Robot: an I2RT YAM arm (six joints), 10 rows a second.
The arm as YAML. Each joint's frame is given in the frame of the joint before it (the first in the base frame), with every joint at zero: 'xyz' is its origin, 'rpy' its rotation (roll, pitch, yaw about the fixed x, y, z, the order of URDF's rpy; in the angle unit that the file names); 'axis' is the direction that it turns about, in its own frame. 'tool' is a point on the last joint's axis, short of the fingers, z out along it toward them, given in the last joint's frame.
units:
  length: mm
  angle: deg
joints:
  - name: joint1
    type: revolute
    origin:
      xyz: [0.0, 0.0, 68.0]
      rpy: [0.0, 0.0, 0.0]
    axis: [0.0, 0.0, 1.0]
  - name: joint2
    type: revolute
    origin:
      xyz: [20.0, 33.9, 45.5]
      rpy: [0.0, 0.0, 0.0]
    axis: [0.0, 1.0, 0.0]
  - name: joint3
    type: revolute
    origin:
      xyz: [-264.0, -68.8, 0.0]
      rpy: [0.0, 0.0, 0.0]
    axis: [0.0, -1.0, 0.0]
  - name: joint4
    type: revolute
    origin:
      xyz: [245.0, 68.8, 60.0]
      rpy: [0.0, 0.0, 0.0]
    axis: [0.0, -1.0, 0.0]
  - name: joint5
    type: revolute
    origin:
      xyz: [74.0, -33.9, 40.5]
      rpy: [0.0, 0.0, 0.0]
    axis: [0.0, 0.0, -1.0]
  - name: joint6
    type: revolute
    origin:
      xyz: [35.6, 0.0, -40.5]
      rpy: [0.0, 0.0, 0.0]
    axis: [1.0, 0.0, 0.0]
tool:
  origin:
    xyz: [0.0, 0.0, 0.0]
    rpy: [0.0, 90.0, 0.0]
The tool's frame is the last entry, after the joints.
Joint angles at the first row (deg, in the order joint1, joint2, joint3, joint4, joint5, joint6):
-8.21 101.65 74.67 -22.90 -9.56 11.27
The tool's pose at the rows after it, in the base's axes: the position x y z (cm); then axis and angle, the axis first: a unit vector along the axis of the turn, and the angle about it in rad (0 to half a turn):
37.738 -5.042 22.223 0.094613 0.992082 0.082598 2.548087
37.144 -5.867 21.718 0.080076 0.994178 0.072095 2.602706
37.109 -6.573 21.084 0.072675 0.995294 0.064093 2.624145
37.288 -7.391 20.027 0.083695 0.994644 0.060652 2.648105
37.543 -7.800 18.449 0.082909 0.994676 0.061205 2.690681
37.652 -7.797 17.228 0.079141 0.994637 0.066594 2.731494
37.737 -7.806 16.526 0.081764 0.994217 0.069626 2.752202
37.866 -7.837 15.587 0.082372 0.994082 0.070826 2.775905
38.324 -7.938 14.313 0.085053 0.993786 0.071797 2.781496
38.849 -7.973 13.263 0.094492 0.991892 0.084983 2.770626
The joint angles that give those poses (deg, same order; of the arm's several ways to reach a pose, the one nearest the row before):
-8.58 101.95 74.65 -28.82 -10.41 5.50
-9.96 102.24 74.65 -32.05 -10.42 2.09
-11.00 103.17 74.65 -32.56 -10.22 -0.01
-12.14 104.90 74.65 -32.27 -9.98 -0.08
-12.67 107.39 74.65 -32.34 -10.07 -0.91
-12.67 109.25 74.65 -32.93 -10.50 -1.48
-12.67 110.34 74.65 -33.04 -10.66 -1.26
-12.67 111.81 74.63 -32.93 -10.63 -1.32
-12.67 113.97 74.63 -31.07 -10.66 -1.04
-12.67 115.85 74.63 -28.58 -11.99 0.36

